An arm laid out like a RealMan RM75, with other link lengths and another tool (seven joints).
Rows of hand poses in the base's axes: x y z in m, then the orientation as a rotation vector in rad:
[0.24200, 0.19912, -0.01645, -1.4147, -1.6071, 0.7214]
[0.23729, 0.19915, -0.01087, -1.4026, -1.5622, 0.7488]
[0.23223, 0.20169, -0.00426, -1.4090, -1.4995, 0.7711]
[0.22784, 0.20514, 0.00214, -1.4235, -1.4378, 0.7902]
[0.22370, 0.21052, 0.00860, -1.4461, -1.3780, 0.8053]
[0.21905, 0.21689, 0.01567, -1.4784, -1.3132, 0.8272]
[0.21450, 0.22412, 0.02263, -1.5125, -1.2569, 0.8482]
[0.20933, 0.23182, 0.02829, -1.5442, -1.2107, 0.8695]
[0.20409, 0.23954, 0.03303, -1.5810, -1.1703, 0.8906]
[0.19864, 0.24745, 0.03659, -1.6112, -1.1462, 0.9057]
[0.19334, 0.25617, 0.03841, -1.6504, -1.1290, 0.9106]
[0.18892, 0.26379, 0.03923, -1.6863, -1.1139, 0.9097]
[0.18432, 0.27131, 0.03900, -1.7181, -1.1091, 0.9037]
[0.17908, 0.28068, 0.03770, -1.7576, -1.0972, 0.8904]
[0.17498, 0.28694, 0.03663, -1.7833, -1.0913, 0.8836]
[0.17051, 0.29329, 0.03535, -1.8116, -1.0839, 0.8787]
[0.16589, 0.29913, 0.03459, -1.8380, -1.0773, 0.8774]
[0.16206, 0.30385, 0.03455, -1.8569, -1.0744, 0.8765]
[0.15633, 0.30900, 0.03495, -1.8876, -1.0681, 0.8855]
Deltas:
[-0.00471, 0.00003, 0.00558, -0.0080, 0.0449, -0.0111]
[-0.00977, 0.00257, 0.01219, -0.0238, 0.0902, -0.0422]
[-0.01416, 0.00602, 0.01859, -0.0434, 0.1291, -0.0770]
[-0.01830, 0.01140, 0.02505, -0.0663, 0.1606, -0.1154]
[-0.02295, 0.01777, 0.03212, -0.1007, 0.1909, -0.1574]
[-0.02750, 0.02500, 0.03908, -0.1367, 0.2135, -0.1949]
[-0.03267, 0.03270, 0.04474, -0.1719, 0.2302, -0.2249]
[-0.03791, 0.04042, 0.04948, -0.2105, 0.2393, -0.2529]
[-0.04336, 0.04833, 0.05304, -0.2406, 0.2401, -0.2711]
[-0.04866, 0.05705, 0.05486, -0.2690, 0.2280, -0.2924]
[-0.05308, 0.06467, 0.05568, -0.2916, 0.2149, -0.3137]
[-0.05768, 0.07219, 0.05545, -0.3076, 0.1966, -0.3294]
[-0.06292, 0.08156, 0.05415, -0.3242, 0.1756, -0.3549]
[-0.06702, 0.08782, 0.05308, -0.3361, 0.1612, -0.3694]
[-0.07149, 0.09417, 0.05180, -0.3512, 0.1464, -0.3844]
[-0.07611, 0.10001, 0.05104, -0.3675, 0.1332, -0.3967]
[-0.07994, 0.10473, 0.05100, -0.3790, 0.1226, -0.4042]
[-0.08567, 0.10988, 0.05140, -0.4047, 0.1089, -0.4124]

